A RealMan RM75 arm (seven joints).
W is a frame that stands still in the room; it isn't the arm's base.
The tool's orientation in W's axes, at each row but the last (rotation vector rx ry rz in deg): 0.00 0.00 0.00; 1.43 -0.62 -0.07; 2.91 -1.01 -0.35; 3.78 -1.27 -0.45; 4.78 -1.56 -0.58; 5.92 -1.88 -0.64; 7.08 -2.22 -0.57; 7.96 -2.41 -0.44; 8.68 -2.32 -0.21; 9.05 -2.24 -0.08; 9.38 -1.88 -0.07; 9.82 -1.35 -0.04
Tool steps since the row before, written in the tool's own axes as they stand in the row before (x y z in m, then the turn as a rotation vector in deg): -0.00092 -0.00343 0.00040 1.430 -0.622 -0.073; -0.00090 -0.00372 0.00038 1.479 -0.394 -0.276; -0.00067 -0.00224 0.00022 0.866 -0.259 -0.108; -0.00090 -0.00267 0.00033 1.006 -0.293 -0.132; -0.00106 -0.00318 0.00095 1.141 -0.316 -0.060; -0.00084 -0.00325 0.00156 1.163 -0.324 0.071; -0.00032 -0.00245 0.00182 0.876 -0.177 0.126; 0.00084 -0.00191 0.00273 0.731 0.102 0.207; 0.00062 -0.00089 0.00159 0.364 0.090 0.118; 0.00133 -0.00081 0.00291 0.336 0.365 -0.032; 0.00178 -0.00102 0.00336 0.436 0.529 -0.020; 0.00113 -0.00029 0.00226 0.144 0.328 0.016
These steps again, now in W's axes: -0.00092 -0.00343 0.00040 1.430 -0.622 -0.073; -0.00091 -0.00373 0.00028 1.481 -0.389 -0.270; -0.00069 -0.00224 0.00009 0.866 -0.259 -0.106; -0.00093 -0.00268 0.00013 1.007 -0.292 -0.129; -0.00111 -0.00324 0.00065 1.139 -0.323 -0.056; -0.00092 -0.00338 0.00119 1.157 -0.344 0.075; -0.00041 -0.00265 0.00149 0.869 -0.202 0.136; 0.00071 -0.00228 0.00247 0.722 0.065 0.249; 0.00055 -0.00112 0.00146 0.359 0.069 0.145; 0.00122 -0.00126 0.00280 0.336 0.364 0.039; 0.00167 -0.00156 0.00320 0.436 0.523 0.081; 0.00108 -0.00067 0.00220 0.143 0.320 0.075
